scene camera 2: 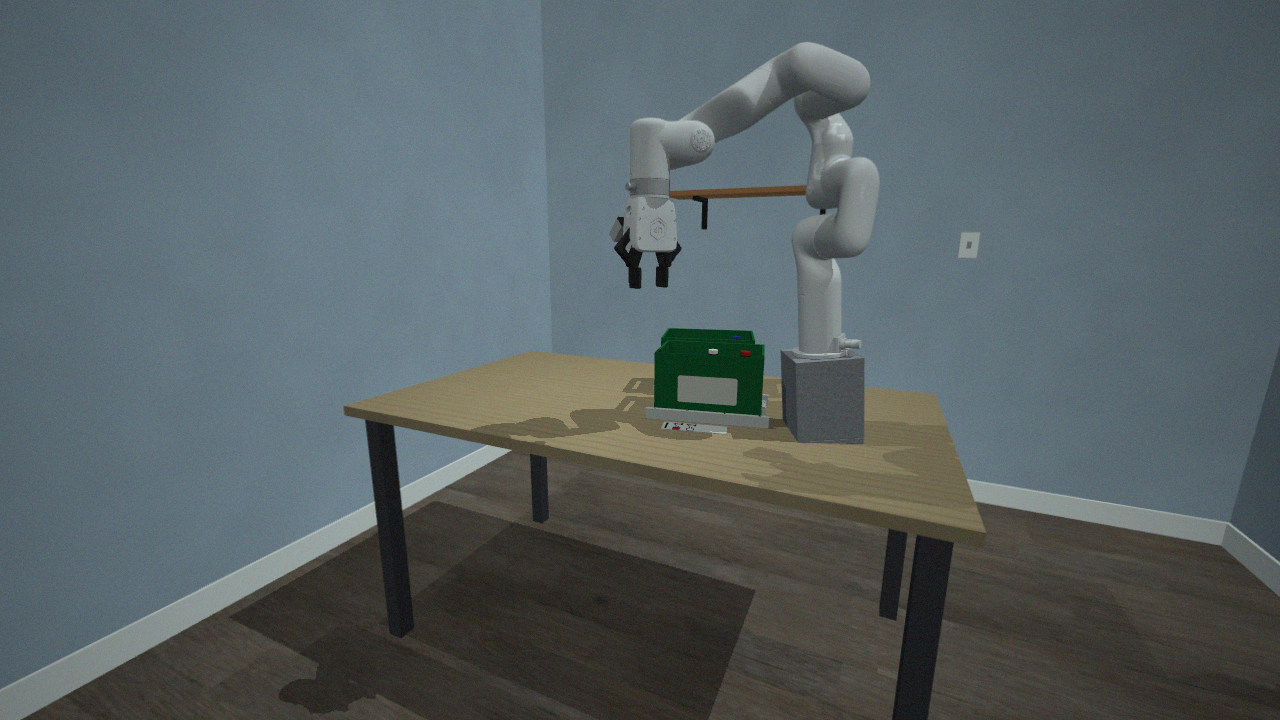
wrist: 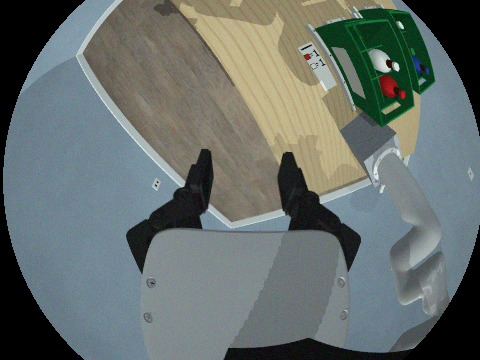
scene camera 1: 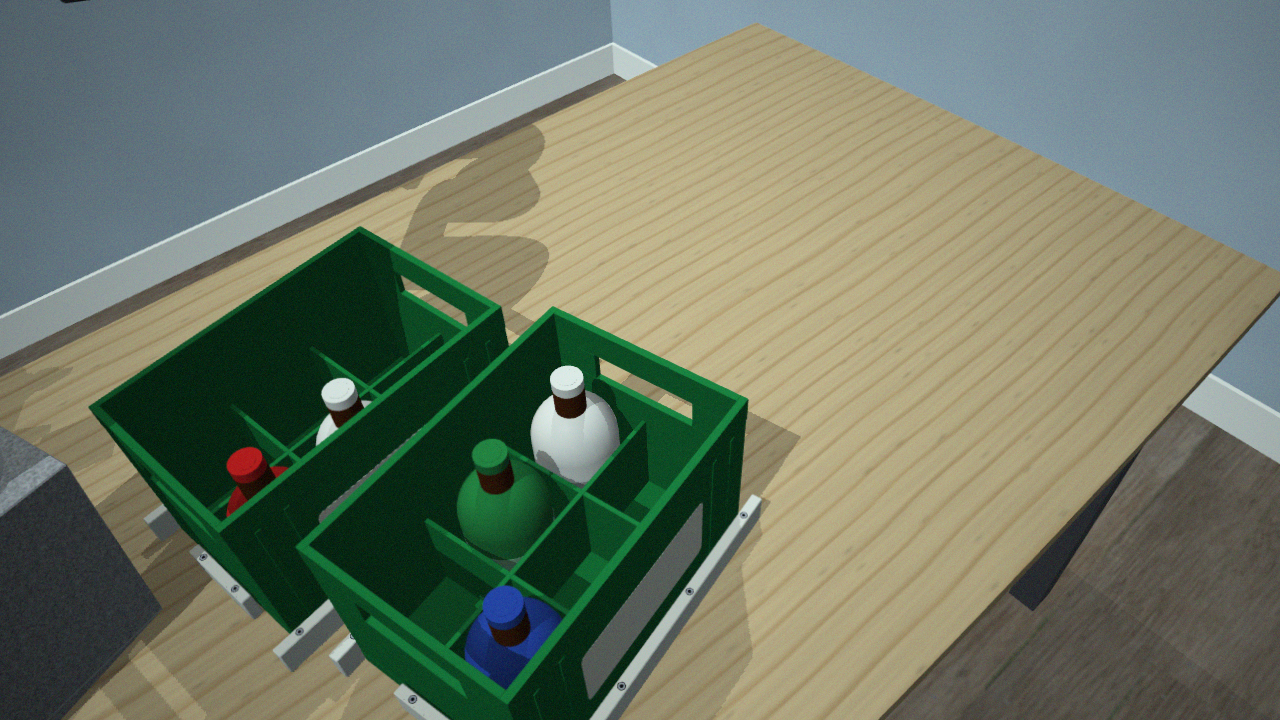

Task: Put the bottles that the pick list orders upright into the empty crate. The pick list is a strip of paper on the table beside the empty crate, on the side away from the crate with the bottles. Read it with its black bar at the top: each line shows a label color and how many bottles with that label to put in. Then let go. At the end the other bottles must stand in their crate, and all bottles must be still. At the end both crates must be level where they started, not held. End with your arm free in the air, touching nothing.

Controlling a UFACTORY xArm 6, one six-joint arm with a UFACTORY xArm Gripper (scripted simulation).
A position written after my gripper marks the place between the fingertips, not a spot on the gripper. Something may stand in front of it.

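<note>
I can see a red-label bottle (scene camera 1: 249,469) and a green bottle (scene camera 1: 504,505). There is a crate (scene camera 1: 349,302), and there is also a crate (scene camera 1: 672,487), while the wrist view gives me a pick list (wrist: 309,51). In that same view I find my gripper (wrist: 246,163), and elsewhere I see the gripper (scene camera 2: 648,287) again.
</note>
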